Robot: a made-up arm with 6 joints.
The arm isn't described. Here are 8 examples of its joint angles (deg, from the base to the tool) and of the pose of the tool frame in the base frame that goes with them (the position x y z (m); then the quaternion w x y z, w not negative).
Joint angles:
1: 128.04 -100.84 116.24 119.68 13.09 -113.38
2: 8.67 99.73 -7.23 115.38 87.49 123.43
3: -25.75 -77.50 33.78 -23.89 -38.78 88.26
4: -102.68 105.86 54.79 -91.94 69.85 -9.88
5: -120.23 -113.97 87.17 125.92 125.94 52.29
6: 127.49 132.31 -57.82 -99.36 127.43 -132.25
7: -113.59 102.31 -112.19 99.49 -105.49 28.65
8: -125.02 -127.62 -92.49 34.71 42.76 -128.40
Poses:
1: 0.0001 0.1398 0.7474 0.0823 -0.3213 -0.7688 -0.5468
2: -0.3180 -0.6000 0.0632 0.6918 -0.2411 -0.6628 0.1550
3: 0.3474 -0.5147 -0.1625 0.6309 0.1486 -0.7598 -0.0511
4: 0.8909 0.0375 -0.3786 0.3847 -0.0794 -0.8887 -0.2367
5: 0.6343 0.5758 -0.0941 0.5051 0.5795 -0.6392 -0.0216
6: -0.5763 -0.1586 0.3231 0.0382 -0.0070 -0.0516 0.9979
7: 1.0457 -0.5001 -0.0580 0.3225 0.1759 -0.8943 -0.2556
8: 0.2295 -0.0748 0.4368 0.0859 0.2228 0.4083 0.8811
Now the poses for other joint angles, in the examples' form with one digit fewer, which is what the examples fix.
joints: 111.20 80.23 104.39 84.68 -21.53 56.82
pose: -0.285 -0.028 0.069 0.683 0.699 -0.114 -0.179
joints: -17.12 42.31 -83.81 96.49 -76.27 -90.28
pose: 0.003 -0.636 -0.641 0.307 -0.006 -0.034 0.951
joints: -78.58 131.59 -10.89 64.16 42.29 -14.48
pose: -0.037 0.147 -0.113 0.076 0.921 -0.338 -0.179
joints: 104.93 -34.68 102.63 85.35 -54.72 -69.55
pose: 0.026 0.336 0.393 0.454 0.350 -0.734 -0.365
